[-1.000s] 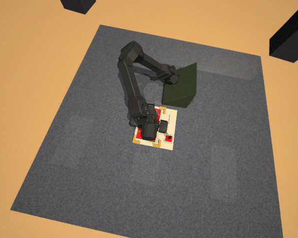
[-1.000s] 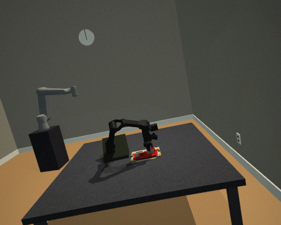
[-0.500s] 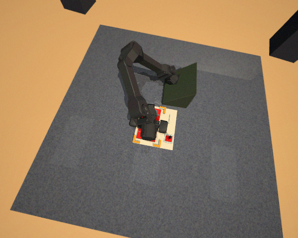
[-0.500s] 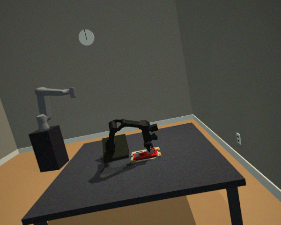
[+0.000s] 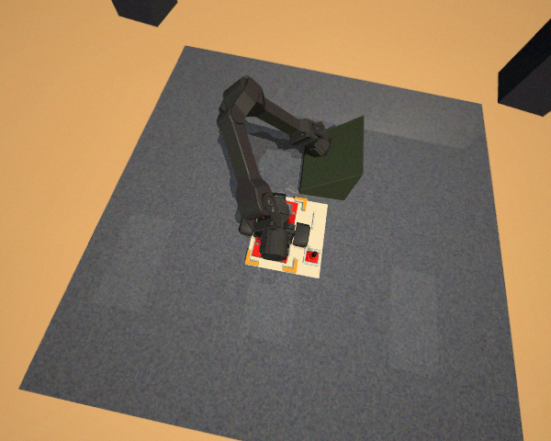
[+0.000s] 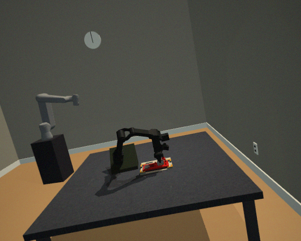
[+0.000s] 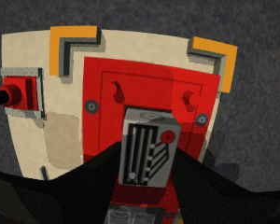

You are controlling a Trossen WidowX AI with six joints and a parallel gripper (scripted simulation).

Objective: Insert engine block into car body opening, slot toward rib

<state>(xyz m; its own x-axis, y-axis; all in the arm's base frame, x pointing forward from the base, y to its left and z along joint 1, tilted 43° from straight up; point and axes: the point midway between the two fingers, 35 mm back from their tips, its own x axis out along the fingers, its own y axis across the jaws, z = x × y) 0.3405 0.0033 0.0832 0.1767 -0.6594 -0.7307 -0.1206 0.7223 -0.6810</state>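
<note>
The engine block lies 1 cm below my gripper tip.
</note>
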